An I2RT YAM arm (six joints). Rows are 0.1 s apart.
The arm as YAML. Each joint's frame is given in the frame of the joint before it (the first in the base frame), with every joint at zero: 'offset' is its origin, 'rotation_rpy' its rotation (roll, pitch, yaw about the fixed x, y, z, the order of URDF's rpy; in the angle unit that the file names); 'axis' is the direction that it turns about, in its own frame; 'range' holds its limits. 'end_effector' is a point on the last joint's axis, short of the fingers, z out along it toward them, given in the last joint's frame.
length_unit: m
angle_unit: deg
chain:
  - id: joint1
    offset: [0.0, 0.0, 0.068]
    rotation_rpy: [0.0, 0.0, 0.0]
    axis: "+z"
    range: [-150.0, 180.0]
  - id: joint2
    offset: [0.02, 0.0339, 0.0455]
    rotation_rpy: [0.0, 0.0, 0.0]
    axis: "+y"
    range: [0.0, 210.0]
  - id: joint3
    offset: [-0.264, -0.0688, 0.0]
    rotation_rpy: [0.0, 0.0, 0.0]
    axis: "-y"
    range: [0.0, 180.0]
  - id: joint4
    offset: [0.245, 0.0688, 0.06]
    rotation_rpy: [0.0, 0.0, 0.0]
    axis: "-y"
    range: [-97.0, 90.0]
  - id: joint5
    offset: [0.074, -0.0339, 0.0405]
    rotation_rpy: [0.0, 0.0, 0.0]
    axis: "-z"
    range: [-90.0, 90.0]
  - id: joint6
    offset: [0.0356, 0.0, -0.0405]
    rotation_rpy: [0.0, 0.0, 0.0]
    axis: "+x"
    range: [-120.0, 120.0]
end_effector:
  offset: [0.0, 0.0, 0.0]
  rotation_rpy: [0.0, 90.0, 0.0]
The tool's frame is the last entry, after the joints.
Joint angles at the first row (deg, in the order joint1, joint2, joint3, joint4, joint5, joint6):
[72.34 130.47 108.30 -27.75 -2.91 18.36]
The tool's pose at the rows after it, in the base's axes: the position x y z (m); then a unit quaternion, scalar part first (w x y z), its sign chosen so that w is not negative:
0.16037 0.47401 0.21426 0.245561 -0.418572 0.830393 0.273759
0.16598 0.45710 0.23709 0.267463 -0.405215 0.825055 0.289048
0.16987 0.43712 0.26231 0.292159 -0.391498 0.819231 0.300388
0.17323 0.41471 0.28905 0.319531 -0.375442 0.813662 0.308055
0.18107 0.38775 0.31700 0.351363 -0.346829 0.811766 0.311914
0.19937 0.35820 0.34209 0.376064 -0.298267 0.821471 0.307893
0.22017 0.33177 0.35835 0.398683 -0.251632 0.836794 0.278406
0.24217 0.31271 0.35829 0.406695 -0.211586 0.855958 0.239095
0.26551 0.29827 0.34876 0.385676 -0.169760 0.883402 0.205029
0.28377 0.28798 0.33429 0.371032 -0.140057 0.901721 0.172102
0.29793 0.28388 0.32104 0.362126 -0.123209 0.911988 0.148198
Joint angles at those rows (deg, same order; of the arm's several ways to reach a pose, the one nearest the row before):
[71.13 126.07 104.87 -25.71 -2.55 18.63]
[69.86 121.07 101.19 -23.79 -2.55 18.63]
[68.61 115.59 97.71 -22.60 -2.08 18.48]
[67.24 109.96 94.79 -22.15 -1.18 18.28]
[64.99 104.24 92.49 -22.20 0.21 18.60]
[61.03 100.04 92.30 -24.11 1.50 20.29]
[56.82 97.92 93.57 -27.56 4.38 20.91]
[52.88 97.96 94.35 -30.39 7.10 21.33]
[49.03 99.92 96.08 -34.80 7.97 23.44]
[46.24 101.81 96.24 -36.84 9.32 24.46]
[44.51 103.93 96.59 -37.53 10.43 24.78]

